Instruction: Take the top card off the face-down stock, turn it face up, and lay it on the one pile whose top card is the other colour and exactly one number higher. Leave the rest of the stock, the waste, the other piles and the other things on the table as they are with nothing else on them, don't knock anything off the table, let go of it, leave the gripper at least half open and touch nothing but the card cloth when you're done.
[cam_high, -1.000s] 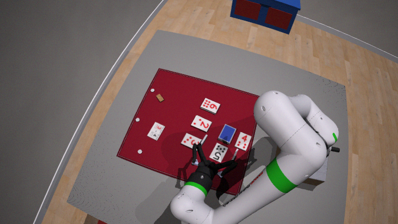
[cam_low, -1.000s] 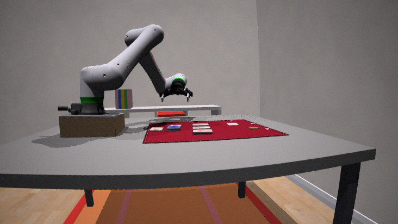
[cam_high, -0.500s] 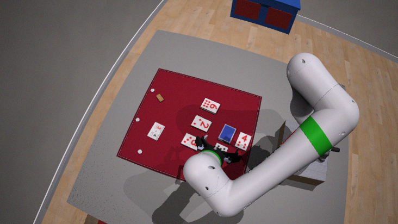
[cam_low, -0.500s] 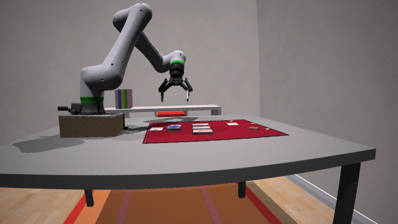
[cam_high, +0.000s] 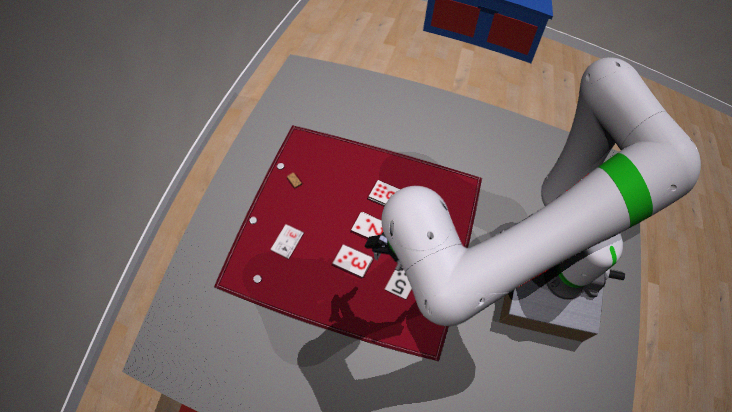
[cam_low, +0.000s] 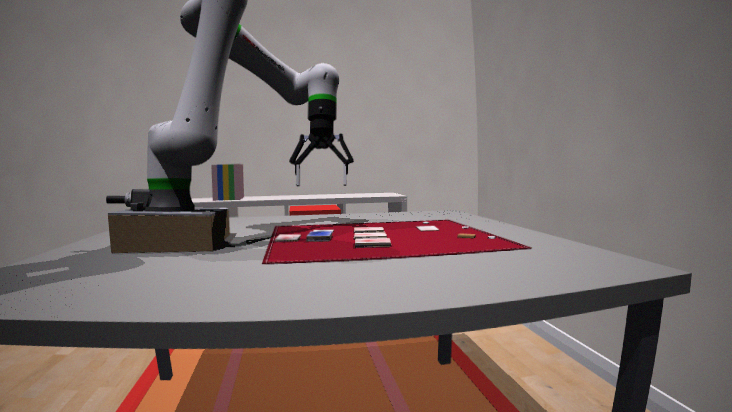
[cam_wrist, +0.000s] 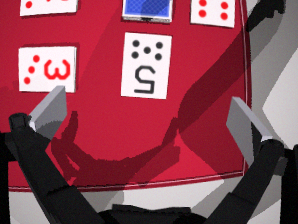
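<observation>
Right now my hand is 150 mm above the black 5 card and 20 mm to the left of it. From my hand the other things lie so: red card cloth: 170 mm below, 150 mm ahead, 140 mm to the right; brown block: 370 mm ahead, 250 mm to the right, 150 mm below.
</observation>
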